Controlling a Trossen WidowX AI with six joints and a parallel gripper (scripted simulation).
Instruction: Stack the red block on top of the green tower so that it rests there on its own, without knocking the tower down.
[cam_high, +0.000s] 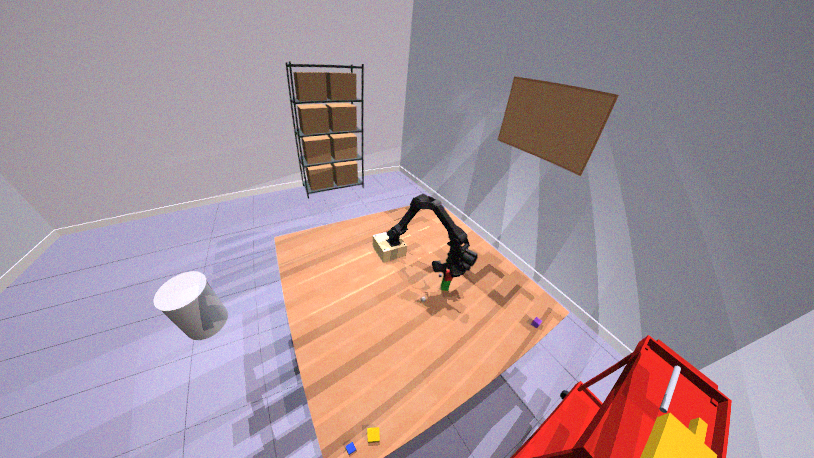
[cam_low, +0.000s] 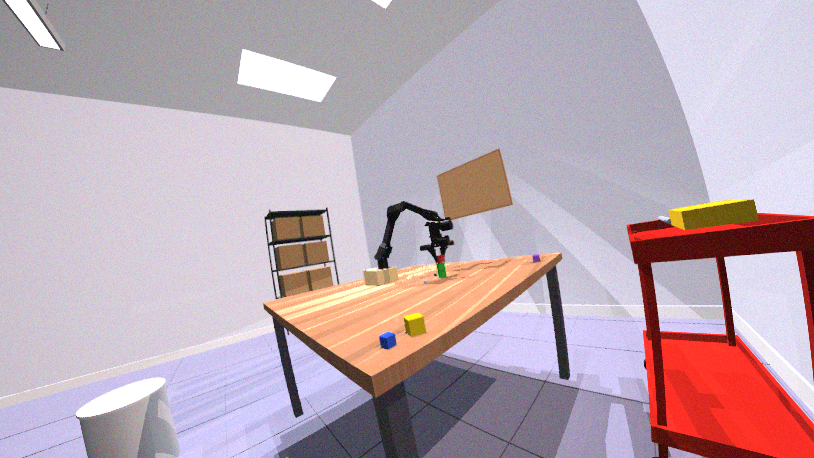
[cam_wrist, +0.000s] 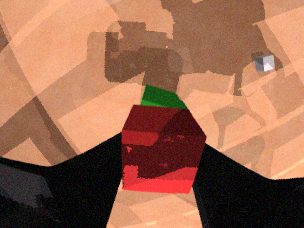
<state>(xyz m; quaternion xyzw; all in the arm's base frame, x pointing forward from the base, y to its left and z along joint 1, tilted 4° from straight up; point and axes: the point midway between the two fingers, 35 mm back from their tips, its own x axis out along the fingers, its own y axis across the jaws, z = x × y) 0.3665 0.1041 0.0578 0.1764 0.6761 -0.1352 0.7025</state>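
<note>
Right now my gripper tip is 10 mm below the red block. Round my gripper tip: purple cube (430 mm ahead, 250 mm to the left, 70 mm below); then small white cube (150 mm to the right, 80 mm below, 10 mm ahead); then small grey ball (80 mm below, 80 mm behind, 30 mm to the left).
</note>
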